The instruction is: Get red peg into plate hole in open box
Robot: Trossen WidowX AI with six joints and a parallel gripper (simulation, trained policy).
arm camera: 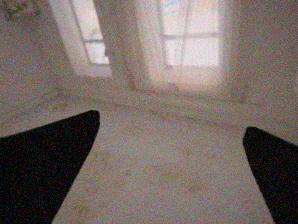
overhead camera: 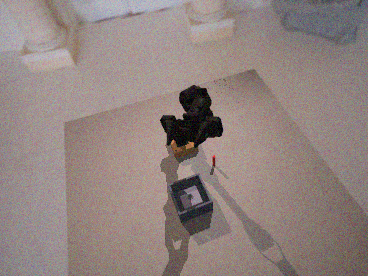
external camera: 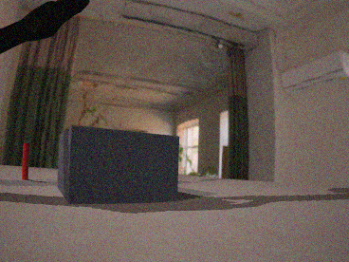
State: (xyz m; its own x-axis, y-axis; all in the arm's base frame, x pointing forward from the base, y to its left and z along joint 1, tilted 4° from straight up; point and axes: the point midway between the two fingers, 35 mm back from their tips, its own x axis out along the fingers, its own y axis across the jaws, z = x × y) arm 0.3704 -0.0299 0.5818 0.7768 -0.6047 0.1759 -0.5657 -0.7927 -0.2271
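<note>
Now: the red peg 580 mm below my gripper tip, 260 mm behind it and 200 mm to the left of it. Round my gripper tip: grey box (590 mm below, 110 mm behind, 20 mm to the left).
</note>
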